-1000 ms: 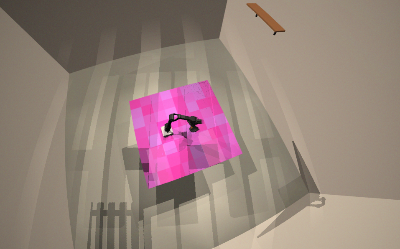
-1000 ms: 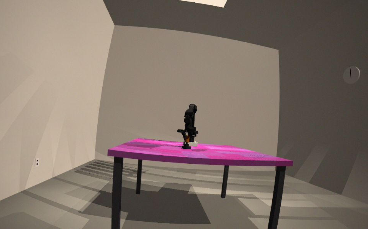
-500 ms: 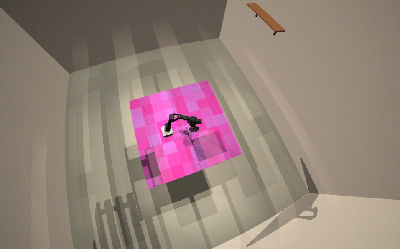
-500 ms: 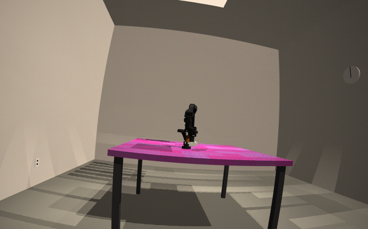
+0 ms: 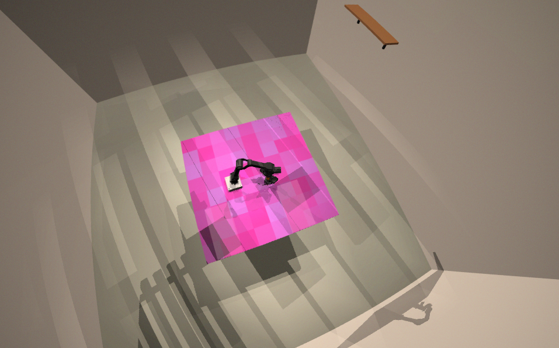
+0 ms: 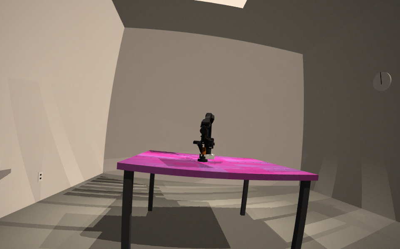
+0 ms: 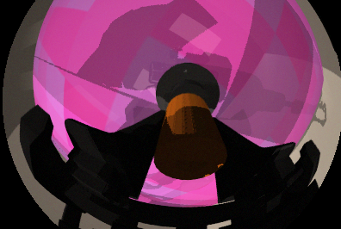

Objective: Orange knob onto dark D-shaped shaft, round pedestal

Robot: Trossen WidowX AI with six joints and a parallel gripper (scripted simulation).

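The dark round pedestal is 40 mm below my gripper tip and 10 mm ahead of it. The rest, counted from my gripper tip: orange knob (20 mm above).
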